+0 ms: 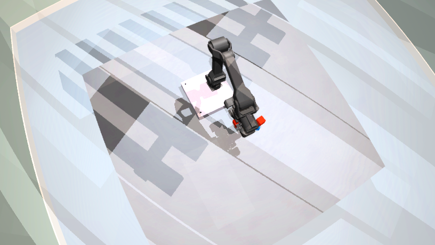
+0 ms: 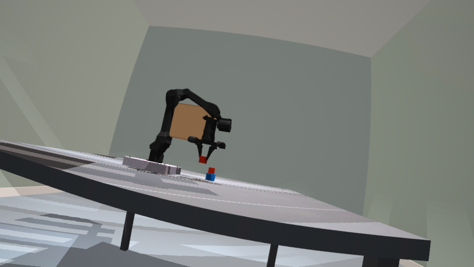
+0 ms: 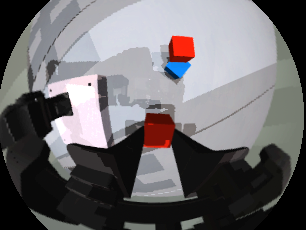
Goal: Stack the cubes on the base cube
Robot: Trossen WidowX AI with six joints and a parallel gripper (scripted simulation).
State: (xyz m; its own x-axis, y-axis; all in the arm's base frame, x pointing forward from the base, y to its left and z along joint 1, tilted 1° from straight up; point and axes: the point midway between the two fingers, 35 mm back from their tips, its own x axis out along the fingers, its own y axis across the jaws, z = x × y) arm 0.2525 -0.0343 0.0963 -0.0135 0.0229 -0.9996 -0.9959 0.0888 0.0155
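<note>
My gripper tip is now 4 cm short of the red cube, 12 cm to the right of it and 5 cm above it. The rest, counted from my gripper tip: blue cube: 4 cm ahead, 9 cm to the left, 8 cm below.
</note>
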